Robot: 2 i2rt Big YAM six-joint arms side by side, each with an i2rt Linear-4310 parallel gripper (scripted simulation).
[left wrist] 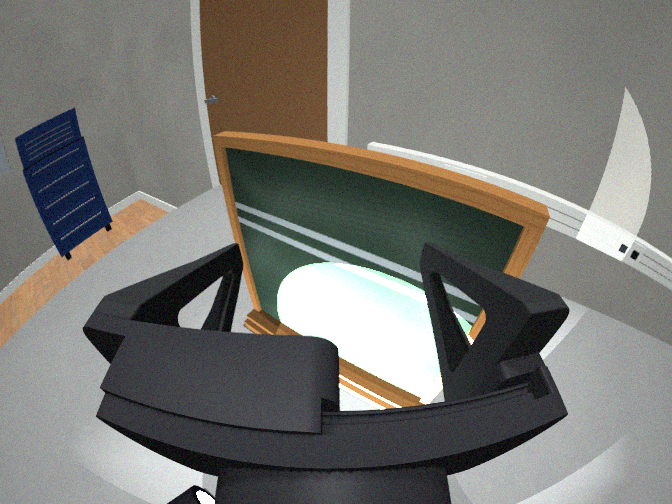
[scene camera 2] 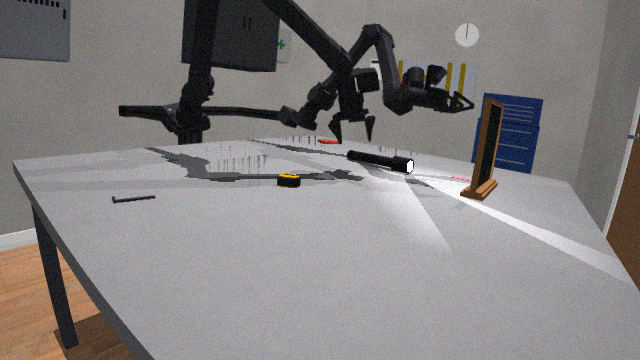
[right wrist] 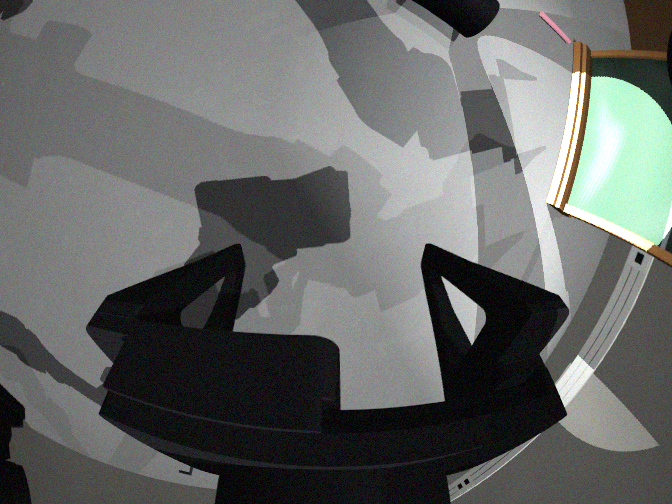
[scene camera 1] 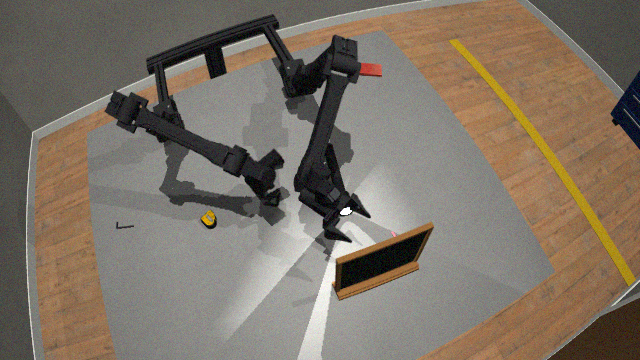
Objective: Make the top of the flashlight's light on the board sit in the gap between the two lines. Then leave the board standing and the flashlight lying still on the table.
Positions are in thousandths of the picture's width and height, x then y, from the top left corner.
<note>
In view: my left gripper (scene camera 1: 565, 638), my right gripper (scene camera 2: 555, 396) and a wood-framed board (scene camera 1: 571, 749).
The wood-framed board is seen too in the left wrist view (left wrist: 493, 469), in scene camera 2 (scene camera 2: 752, 518) and in the right wrist view (right wrist: 903, 348). My left gripper also shows in the left wrist view (left wrist: 493, 503). My right gripper is seen too in the right wrist view (right wrist: 496, 505).
</note>
